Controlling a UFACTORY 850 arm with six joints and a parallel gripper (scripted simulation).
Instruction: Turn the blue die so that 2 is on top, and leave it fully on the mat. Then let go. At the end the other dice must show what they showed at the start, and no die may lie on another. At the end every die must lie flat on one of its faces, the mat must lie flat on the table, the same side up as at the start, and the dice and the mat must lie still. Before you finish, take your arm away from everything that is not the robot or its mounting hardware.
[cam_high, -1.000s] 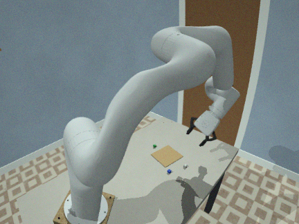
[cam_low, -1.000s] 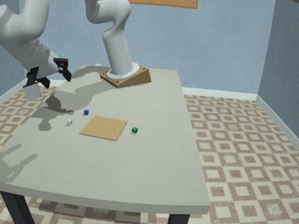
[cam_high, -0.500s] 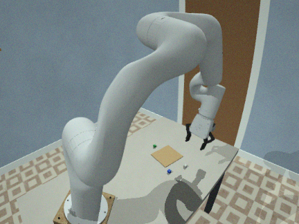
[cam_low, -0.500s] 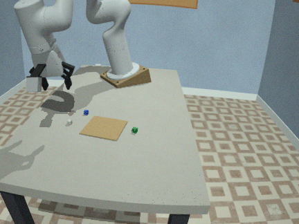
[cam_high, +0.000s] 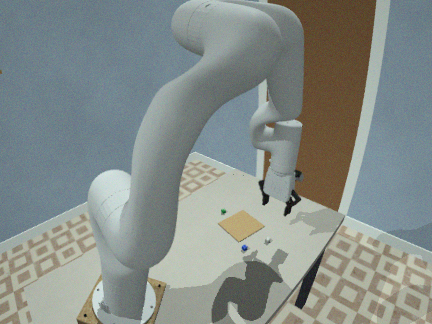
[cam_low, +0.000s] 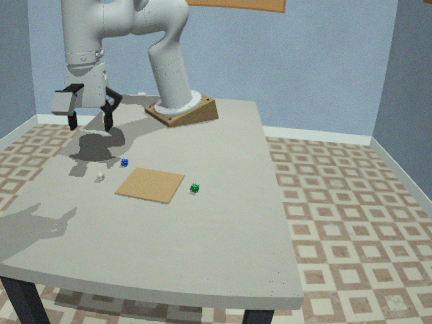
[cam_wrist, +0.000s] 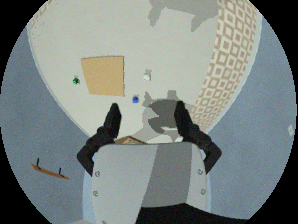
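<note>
The white die lies 15 cm below my hand and 2 cm behind it. From my hand the other things lie so: blue die: 15 cm below, 12 cm behind, 4 cm to the left; green die: 26 cm to the left, 15 cm below, 3 cm behind; tan mat: 16 cm below, 14 cm to the left, 3 cm behind.
</note>
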